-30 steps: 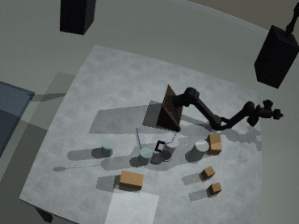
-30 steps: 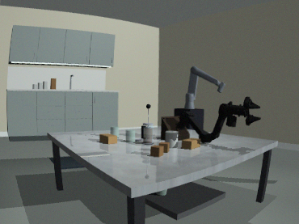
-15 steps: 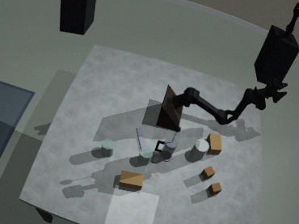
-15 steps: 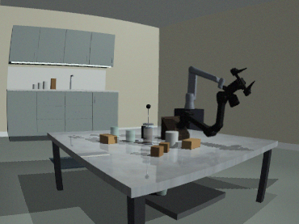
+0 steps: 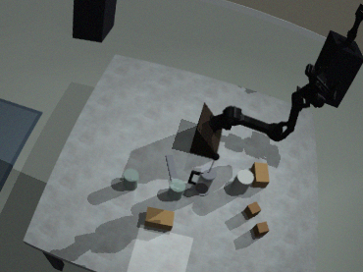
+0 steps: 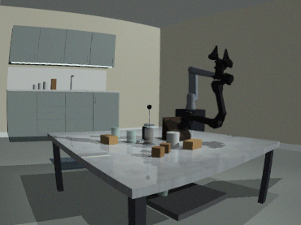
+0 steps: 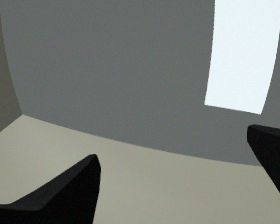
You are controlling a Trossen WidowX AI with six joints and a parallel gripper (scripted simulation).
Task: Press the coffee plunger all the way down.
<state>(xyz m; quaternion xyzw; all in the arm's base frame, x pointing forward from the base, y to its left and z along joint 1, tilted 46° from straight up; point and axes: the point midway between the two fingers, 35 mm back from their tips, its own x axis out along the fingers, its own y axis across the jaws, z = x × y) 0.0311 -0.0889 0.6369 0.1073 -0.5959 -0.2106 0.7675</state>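
Right now the coffee press is 510 mm below my gripper tip, 410 mm to the right of it and 240 mm ahead of it. The rest, counted from my gripper tip: white cylinder: 580 mm below, 230 mm to the right, 190 mm ahead.
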